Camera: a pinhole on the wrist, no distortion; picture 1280 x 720 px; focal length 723.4 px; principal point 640.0 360.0 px. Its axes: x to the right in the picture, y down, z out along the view. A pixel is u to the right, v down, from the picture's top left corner.
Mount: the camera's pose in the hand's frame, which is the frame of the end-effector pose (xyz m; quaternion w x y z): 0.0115 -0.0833 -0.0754 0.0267 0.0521 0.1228 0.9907
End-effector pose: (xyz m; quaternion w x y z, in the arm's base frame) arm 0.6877 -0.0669 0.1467 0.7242 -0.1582 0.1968 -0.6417
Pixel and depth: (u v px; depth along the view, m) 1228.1 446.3 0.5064
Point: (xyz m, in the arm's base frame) 0.8880 0.2644 0.5795
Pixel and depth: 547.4 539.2 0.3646
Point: 0.7658 -0.1782 0.4369
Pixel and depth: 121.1 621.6 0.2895
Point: 0.7026 -0.3314 0.3713
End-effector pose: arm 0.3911 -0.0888 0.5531 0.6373 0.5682 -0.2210 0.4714
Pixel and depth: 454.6 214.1 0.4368
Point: 0.4655 -0.3291 0.8273
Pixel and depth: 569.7 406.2 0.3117
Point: 0.5084 -0.2718 0.6574
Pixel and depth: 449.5 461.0 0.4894
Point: 0.6144 -0.3925 0.7909
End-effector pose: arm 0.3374 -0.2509 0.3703 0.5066 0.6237 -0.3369 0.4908
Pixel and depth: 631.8 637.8 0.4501
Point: 0.5941 -0.5950 0.3816
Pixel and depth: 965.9 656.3 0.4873
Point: 0.5494 -0.6732 0.1708
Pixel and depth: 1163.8 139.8 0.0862
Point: 0.3581 -0.2524 0.3222
